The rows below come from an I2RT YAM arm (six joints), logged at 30 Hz.
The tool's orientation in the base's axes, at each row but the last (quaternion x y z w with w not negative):
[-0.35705 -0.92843 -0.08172 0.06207]
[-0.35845 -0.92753 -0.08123 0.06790]
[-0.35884 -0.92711 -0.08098 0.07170]
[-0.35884 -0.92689 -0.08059 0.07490]
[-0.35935 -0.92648 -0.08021 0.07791]
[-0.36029 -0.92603 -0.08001 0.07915]
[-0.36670 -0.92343 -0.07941 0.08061]
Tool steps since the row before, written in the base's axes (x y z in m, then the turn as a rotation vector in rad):
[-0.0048 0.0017 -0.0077 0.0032 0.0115 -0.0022]
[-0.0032 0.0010 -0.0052 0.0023 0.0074 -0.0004]
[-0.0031 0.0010 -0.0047 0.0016 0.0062 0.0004]
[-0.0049 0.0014 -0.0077 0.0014 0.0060 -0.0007]
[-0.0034 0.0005 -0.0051 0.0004 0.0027 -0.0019]
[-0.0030 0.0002 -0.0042 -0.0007 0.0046 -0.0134]
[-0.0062 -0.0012 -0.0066 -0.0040 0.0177 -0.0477]
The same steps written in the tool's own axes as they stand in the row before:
[0.0033 -0.0028 0.0081 0.0048 0.0103 0.0042]
[0.0020 -0.0020 0.0055 0.0031 0.0069 0.0017]
[0.0020 -0.0018 0.0050 0.0030 0.0056 0.0007]
[0.0030 -0.0030 0.0082 0.0028 0.0053 0.0018]
[0.0018 -0.0024 0.0054 0.0011 0.0021 0.0024]
[0.0015 -0.0023 0.0044 0.0008 0.0016 0.0141]
[0.0023 -0.0057 0.0067 0.0048 0.0058 0.0505]

